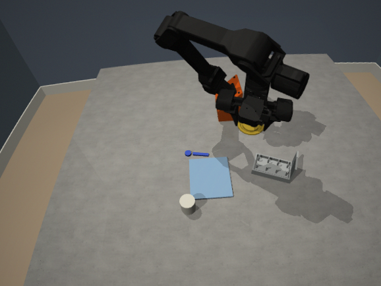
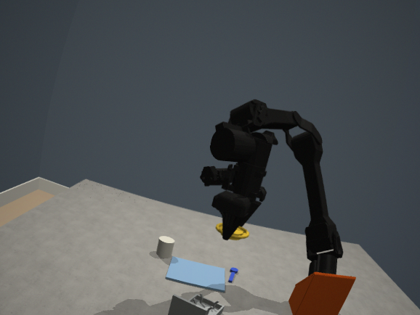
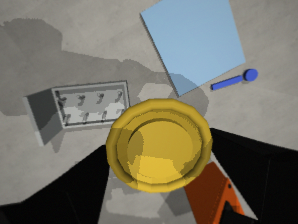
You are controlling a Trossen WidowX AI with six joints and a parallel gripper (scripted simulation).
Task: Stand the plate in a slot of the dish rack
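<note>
Right now the grey dish rack is 16 cm below my gripper tip, 9 cm to the left of it and 3 cm ahead of it. Also, from my gripper tip: yellow plate 1 cm above; blue spoon 18 cm below, 16 cm to the right, 7 cm behind; light blue mat 18 cm below, 12 cm to the right, 4 cm ahead.
</note>
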